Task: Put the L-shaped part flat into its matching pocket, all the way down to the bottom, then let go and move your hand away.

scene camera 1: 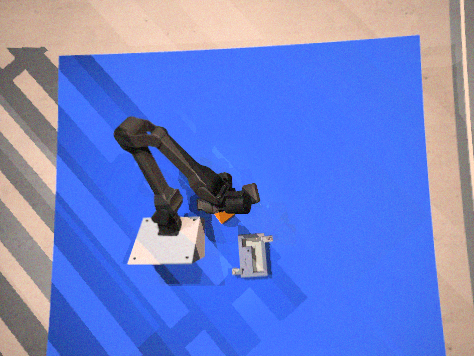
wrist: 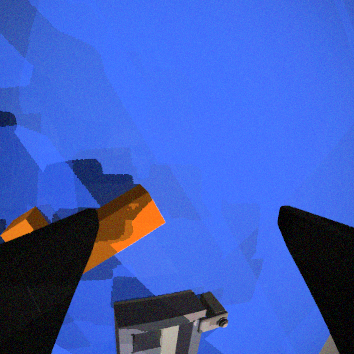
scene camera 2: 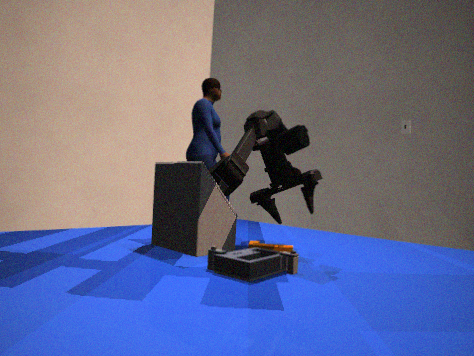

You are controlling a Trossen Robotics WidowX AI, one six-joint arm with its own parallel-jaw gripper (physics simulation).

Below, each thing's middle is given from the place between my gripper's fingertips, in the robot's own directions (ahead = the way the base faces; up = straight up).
Right now my hand is 5 cm past the orange L-shaped part [wrist: 131, 215], 5 cm to the left of it and 8 cm above it.
